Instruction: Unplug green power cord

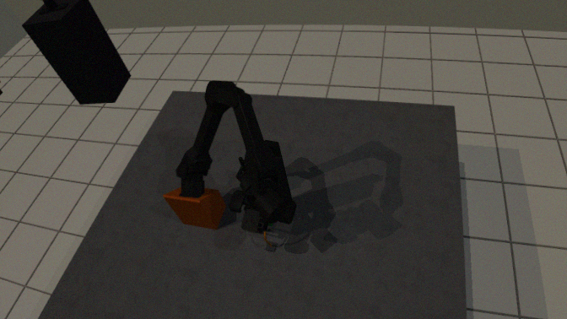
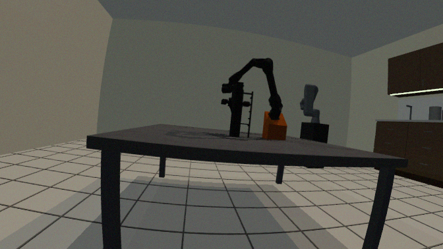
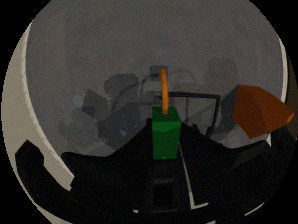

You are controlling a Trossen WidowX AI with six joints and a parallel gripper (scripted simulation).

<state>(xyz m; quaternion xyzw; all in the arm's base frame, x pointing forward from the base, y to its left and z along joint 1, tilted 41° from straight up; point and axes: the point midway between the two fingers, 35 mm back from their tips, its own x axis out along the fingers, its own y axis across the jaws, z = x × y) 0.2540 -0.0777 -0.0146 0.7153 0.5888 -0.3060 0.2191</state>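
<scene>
My gripper tip is now 30 mm to the right of the green plug.
</scene>
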